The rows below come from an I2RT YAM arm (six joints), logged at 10 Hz.
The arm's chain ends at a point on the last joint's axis. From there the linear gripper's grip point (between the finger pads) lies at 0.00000 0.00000 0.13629 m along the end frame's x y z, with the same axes.
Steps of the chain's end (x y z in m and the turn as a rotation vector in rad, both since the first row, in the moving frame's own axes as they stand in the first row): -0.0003, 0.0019, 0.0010, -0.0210, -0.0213, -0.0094; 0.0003, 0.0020, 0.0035, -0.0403, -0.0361, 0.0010; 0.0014, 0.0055, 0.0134, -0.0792, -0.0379, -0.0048; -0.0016, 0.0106, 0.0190, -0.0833, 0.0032, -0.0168; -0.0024, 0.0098, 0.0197, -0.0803, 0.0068, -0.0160; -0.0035, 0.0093, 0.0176, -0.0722, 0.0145, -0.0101; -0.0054, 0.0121, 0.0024, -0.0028, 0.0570, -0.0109; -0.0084, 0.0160, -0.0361, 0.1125, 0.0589, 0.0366
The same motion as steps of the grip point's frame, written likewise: -0.0032, 0.0048, 0.0009, -0.0210, -0.0213, -0.0094; -0.0046, 0.0075, 0.0033, -0.0403, -0.0361, 0.0010; -0.0037, 0.0163, 0.0129, -0.0792, -0.0379, -0.0048; -0.0011, 0.0219, 0.0185, -0.0833, 0.0032, -0.0168; -0.0014, 0.0207, 0.0193, -0.0803, 0.0068, -0.0160; -0.0015, 0.0191, 0.0172, -0.0722, 0.0145, -0.0101; 0.0024, 0.0124, 0.0022, -0.0028, 0.0570, -0.0109; -0.0001, 0.0009, -0.0372, 0.1125, 0.0589, 0.0366
